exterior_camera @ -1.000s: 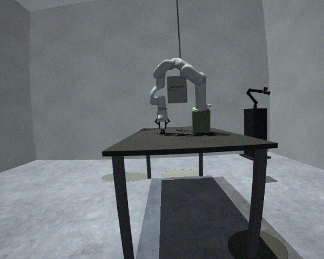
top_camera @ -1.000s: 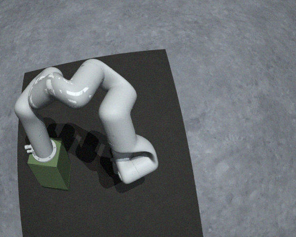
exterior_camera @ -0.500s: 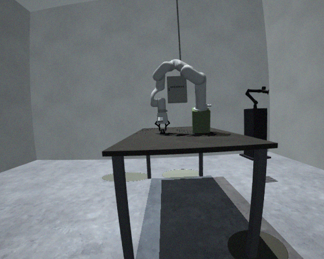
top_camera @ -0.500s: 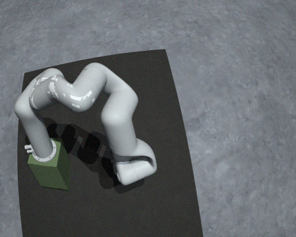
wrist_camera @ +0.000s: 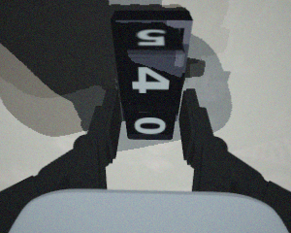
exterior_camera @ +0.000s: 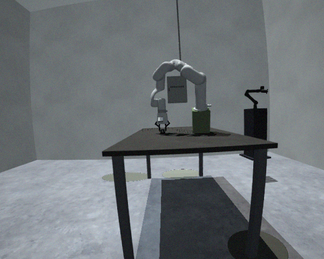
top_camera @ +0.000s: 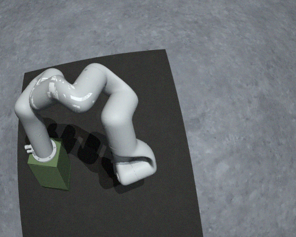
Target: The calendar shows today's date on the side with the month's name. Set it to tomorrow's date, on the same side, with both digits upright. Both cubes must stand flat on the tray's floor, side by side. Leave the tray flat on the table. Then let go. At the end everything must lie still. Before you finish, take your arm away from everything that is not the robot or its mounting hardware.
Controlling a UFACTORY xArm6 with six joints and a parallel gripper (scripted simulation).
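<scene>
The dark tray is 20 mm to the left of my hand and 30 mm below it.
</scene>
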